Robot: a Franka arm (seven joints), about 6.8 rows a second.
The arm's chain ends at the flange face. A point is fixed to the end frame.
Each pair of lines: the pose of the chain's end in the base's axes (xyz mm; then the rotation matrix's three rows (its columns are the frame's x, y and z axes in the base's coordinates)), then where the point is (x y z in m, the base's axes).
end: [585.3, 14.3, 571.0], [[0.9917, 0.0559, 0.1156], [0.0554, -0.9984, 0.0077], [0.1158, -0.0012, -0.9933]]
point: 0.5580 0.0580 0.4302
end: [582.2, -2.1, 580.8], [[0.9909, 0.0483, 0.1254], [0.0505, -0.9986, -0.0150], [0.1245, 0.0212, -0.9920]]
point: 0.5566 0.0387 0.4388
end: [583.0, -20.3, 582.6], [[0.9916, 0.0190, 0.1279], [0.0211, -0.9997, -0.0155], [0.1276, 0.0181, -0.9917]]
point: 0.5590 0.0217 0.4407
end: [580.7, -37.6, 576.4], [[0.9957, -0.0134, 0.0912], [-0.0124, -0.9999, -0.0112], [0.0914, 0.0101, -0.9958]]
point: 0.5530 0.0064 0.4358
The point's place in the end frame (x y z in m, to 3 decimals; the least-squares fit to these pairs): -0.041 -0.045 0.137
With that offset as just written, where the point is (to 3 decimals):
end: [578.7, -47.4, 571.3], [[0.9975, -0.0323, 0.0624], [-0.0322, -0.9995, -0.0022], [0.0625, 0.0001, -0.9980]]
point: 0.548 -0.001 0.432
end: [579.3, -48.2, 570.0], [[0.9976, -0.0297, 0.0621], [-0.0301, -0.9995, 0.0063], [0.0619, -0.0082, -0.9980]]
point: 0.548 -0.001 0.431
